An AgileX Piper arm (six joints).
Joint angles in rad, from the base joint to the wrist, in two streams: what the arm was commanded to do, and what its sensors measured. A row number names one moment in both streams.
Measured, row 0:
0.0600, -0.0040, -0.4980, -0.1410, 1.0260, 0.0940
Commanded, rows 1 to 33:
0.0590, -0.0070, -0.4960, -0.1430, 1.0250, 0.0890
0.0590, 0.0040, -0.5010, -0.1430, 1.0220, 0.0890
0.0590, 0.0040, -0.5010, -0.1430, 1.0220, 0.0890
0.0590, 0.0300, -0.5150, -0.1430, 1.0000, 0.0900
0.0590, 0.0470, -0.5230, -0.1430, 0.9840, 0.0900
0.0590, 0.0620, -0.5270, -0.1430, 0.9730, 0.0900
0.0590, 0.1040, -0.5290, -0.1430, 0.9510, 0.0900
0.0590, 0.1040, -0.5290, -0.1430, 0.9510, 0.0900
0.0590, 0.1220, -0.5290, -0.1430, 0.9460, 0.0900
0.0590, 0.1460, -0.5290, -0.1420, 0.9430, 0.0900
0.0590, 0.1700, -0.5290, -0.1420, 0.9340, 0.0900
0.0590, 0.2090, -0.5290, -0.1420, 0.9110, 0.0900
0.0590, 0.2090, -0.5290, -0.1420, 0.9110, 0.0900
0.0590, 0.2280, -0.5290, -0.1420, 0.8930, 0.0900
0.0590, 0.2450, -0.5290, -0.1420, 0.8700, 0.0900
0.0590, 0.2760, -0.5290, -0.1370, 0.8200, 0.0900
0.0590, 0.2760, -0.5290, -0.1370, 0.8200, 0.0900
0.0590, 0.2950, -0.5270, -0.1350, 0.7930, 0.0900
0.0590, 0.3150, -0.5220, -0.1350, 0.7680, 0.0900
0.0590, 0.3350, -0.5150, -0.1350, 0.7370, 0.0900
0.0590, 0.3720, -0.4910, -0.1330, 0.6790, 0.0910
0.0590, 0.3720, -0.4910, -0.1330, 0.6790, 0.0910
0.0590, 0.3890, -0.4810, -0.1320, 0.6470, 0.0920
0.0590, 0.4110, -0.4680, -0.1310, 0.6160, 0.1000
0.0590, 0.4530, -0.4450, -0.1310, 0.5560, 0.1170
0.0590, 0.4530, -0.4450, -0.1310, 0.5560, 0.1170
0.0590, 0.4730, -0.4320, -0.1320, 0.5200, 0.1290
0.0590, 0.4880, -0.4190, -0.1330, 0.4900, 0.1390
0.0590, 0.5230, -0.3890, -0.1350, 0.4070, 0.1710
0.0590, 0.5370, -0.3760, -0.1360, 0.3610, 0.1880
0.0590, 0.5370, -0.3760, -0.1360, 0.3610, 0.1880
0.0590, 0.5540, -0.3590, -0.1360, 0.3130, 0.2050
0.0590, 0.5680, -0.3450, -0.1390, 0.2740, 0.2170
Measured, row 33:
0.0600, 0.5500, -0.3660, -0.1300, 0.3640, 0.1910
